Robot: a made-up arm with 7 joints. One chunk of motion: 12 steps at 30 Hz.
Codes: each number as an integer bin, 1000 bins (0 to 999) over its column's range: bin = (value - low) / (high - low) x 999, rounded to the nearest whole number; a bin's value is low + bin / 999 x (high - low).
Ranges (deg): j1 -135..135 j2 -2.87..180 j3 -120.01..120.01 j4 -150..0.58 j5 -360.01..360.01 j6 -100.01..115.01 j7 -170.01..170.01
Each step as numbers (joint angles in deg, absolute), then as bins.
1 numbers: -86.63 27.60 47.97 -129.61 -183.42 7.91 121.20
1 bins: 179 166 699 135 245 501 856
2 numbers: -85.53 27.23 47.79 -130.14 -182.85 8.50 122.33
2 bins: 183 164 698 132 246 504 859
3 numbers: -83.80 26.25 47.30 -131.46 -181.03 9.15 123.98
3 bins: 189 159 696 123 248 507 864
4 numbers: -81.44 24.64 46.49 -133.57 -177.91 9.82 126.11
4 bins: 198 150 693 109 253 510 870
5 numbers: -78.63 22.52 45.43 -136.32 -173.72 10.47 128.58
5 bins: 209 139 689 91 258 513 877
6 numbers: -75.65 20.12 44.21 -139.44 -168.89 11.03 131.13
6 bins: 220 126 684 70 265 516 885
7 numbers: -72.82 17.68 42.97 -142.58 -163.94 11.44 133.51
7 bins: 230 112 678 49 272 518 892
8 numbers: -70.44 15.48 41.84 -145.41 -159.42 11.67 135.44
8 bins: 239 100 674 30 278 519 897
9 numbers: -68.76 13.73 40.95 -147.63 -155.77 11.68 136.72
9 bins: 245 91 670 16 283 519 901
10 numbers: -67.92 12.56 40.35 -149.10 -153.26 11.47 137.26
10 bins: 248 84 667 6 287 518 903
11 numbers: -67.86 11.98 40.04 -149.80 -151.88 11.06 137.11
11 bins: 248 81 666 1 289 516 902
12 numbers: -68.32 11.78 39.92 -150.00 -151.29 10.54 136.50
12 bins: 247 80 666 0 290 514 901
